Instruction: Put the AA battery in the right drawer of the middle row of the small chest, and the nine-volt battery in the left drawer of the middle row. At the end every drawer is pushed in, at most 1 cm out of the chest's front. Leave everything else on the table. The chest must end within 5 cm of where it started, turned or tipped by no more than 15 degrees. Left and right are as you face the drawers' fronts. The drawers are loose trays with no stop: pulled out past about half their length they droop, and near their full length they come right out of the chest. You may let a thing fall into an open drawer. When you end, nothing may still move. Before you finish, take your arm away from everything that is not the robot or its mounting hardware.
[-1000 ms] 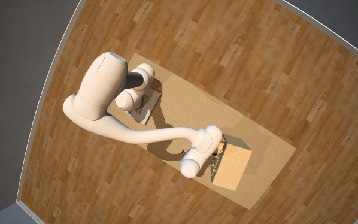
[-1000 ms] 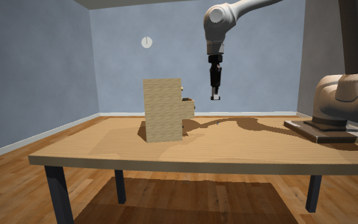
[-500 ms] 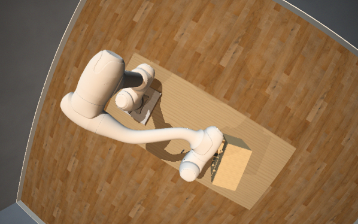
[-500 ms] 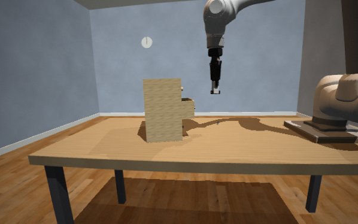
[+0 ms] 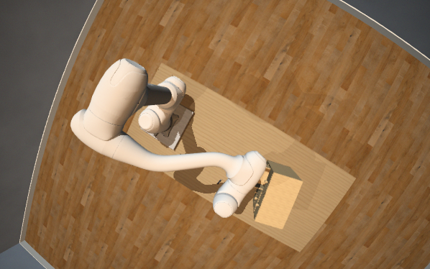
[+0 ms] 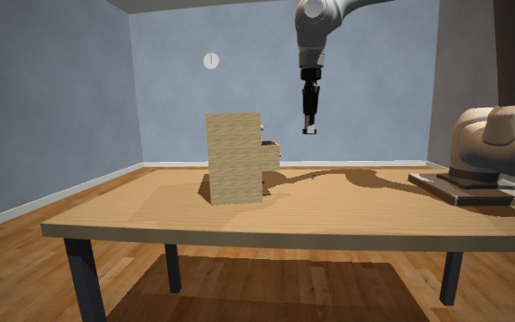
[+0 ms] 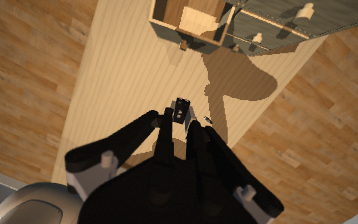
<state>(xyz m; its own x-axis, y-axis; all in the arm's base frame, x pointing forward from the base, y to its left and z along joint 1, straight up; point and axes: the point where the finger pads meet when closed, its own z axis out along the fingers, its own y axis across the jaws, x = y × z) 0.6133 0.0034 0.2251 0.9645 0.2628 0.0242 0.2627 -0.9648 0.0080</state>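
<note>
Right now my hand is 30 mm above the black nine-volt battery and 10 mm short of it. Also, from my hand: black AA battery (250 mm below, 160 mm to the right, 30 mm behind); orange AA battery (280 mm ahead, 140 mm below, 20 mm to the right).
</note>
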